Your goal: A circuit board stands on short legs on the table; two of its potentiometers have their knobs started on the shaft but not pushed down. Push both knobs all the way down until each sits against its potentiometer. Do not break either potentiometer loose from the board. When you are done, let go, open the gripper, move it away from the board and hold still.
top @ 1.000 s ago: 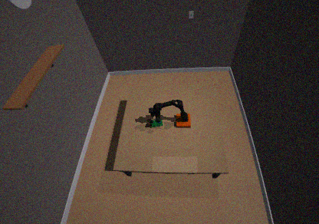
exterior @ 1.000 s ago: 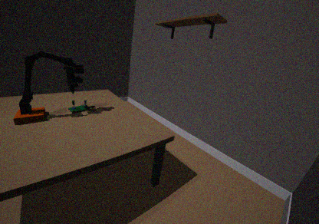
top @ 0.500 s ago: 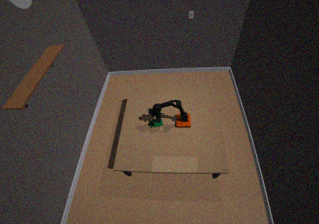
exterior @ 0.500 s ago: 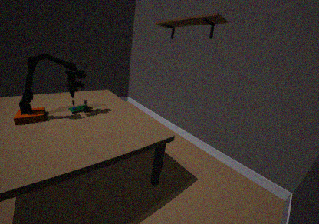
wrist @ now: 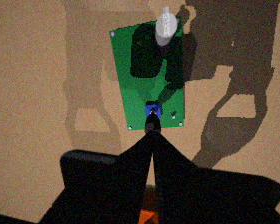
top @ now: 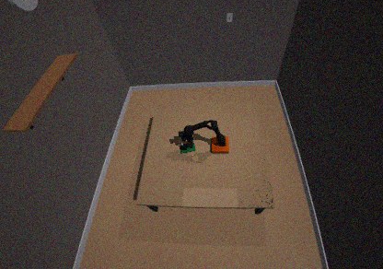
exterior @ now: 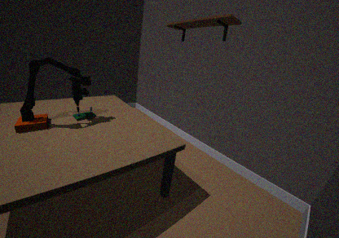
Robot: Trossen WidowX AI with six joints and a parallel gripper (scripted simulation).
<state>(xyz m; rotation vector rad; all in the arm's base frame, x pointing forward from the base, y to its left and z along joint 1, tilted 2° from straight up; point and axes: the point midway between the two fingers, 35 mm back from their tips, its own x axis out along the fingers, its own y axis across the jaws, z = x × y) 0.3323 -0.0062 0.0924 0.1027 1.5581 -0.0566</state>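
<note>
Right now the grey knob is 100 mm ahead of my gripper tip, 10 mm to the right of it and 30 mm below it.
</note>
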